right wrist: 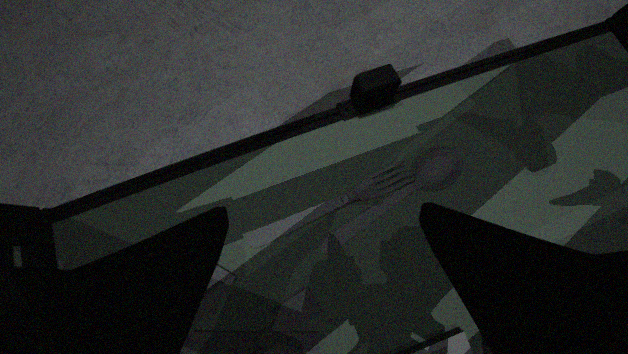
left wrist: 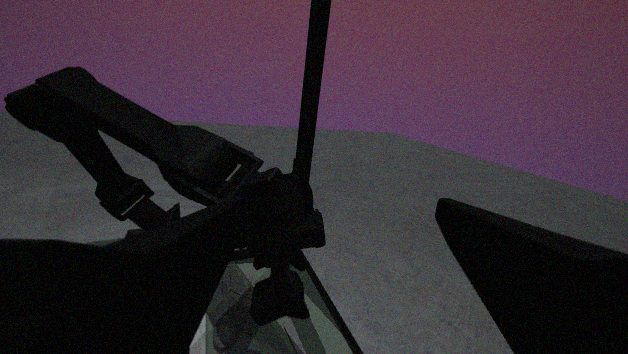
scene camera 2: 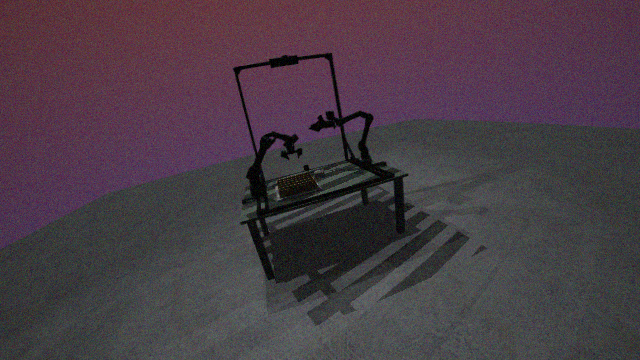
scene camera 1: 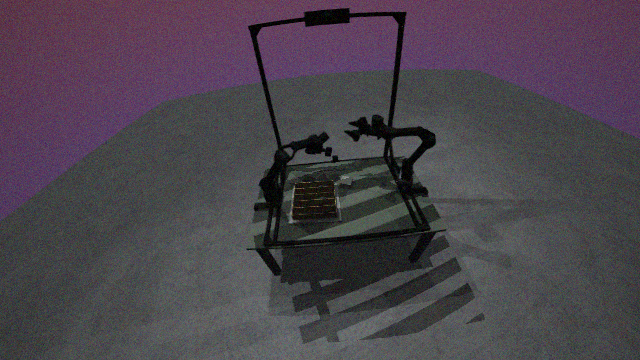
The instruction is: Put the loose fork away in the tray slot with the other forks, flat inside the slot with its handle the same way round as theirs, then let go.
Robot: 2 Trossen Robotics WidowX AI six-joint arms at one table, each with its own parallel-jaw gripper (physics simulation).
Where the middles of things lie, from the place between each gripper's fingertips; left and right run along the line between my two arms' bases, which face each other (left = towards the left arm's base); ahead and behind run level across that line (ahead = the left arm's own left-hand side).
Scene:
My right gripper is now 32 cm short of the cutlery tray (scene camera 1: 303, 192), 7 cm to the left of it and 14 cm above it.
My left hand is 390 mm above the cutlery tray, 250 mm to the left of it and 230 mm short of it.

